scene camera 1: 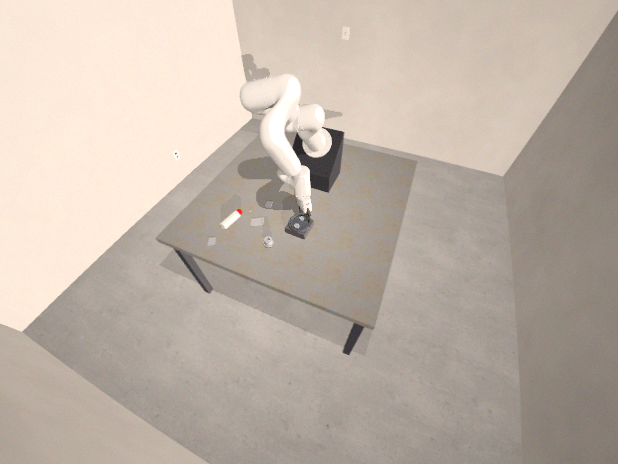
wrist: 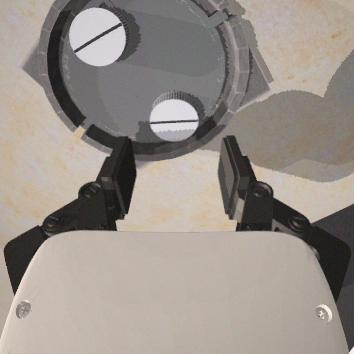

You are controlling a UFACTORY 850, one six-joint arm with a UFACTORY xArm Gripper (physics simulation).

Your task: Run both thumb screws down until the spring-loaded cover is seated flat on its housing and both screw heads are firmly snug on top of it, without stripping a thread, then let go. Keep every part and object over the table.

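Observation:
The dark housing (scene camera 1: 298, 233) (wrist: 244, 75) stands on the table, with a raised round rim. The grey round cover (wrist: 150, 55) lies inside the rim. One white slotted thumb screw (scene camera 1: 296, 226) (wrist: 97, 37) is at the upper left of the cover in the wrist view. The other thumb screw (scene camera 1: 301, 218) (wrist: 174, 120) is near the rim, closest to the gripper. My gripper (scene camera 1: 305, 215) (wrist: 176, 154) is open and empty, its fingertips apart on either side of this nearer screw and a little short of it in the wrist view. Whether the cover is seated flat cannot be told.
On the table (scene camera 1: 340, 260), a white cylinder with a red end (scene camera 1: 231, 219), a small round metallic part (scene camera 1: 268, 242) and flat light pieces (scene camera 1: 257, 221) (scene camera 1: 212, 241) (scene camera 1: 269, 204) lie left of the housing. The black robot base block (scene camera 1: 320, 172) stands behind it.

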